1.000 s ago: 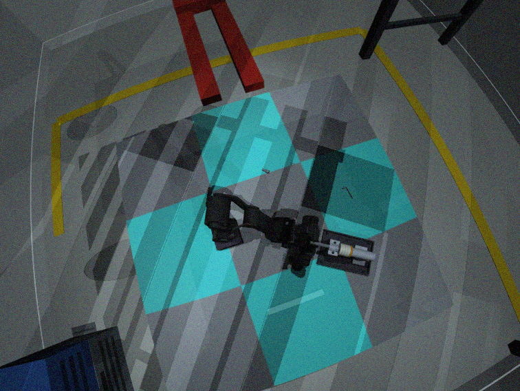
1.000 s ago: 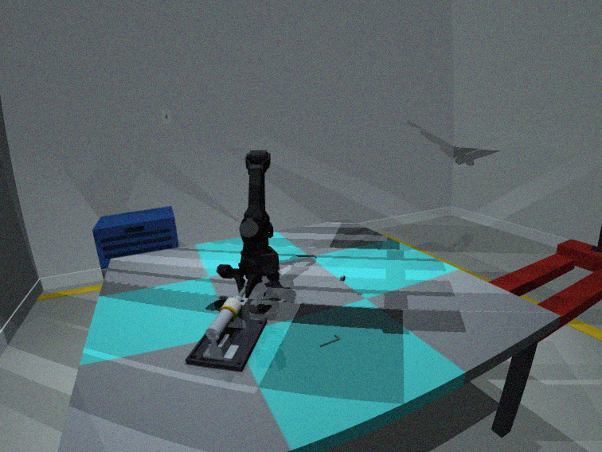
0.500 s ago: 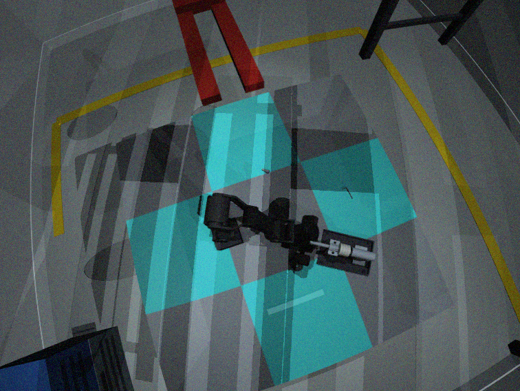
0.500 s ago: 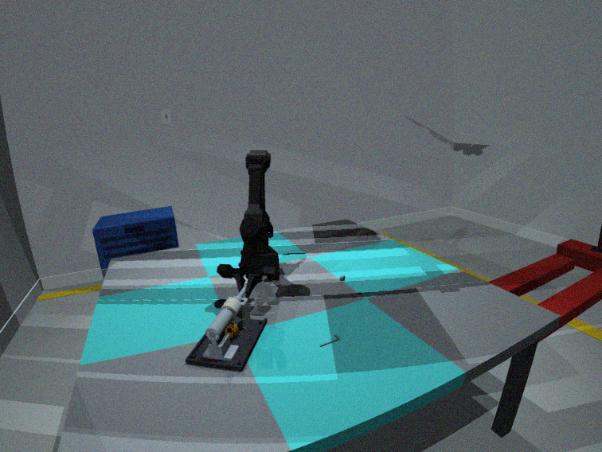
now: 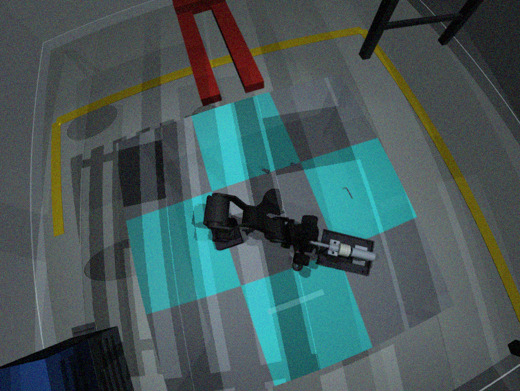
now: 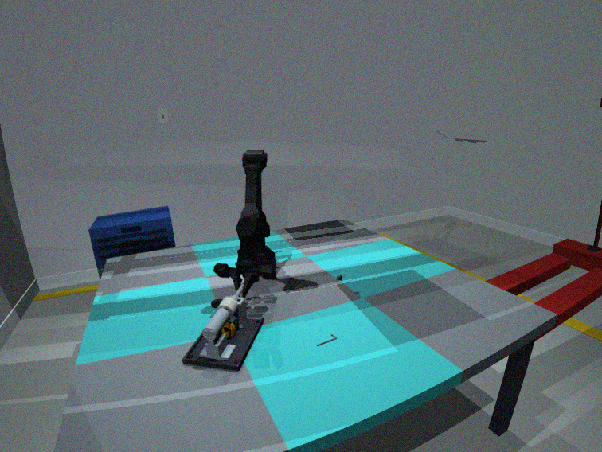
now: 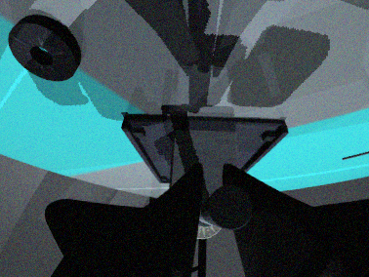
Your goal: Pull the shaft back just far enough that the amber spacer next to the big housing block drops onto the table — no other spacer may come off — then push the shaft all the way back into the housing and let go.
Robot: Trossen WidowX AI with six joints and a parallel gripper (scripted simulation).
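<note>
Right now my gripper tip is 30 mm to the left of the thin grey shaft, 30 mm short of it and 20 mm below it. The rest, counted from my gripper tip: amber spacer 90 mm to the right, 90 mm ahead, 30 mm below; hex key 270 mm ahead, 120 mm to the left, 60 mm below; dark ring 110 mm behind, 50 mm below, 40 mm to the right.
</note>
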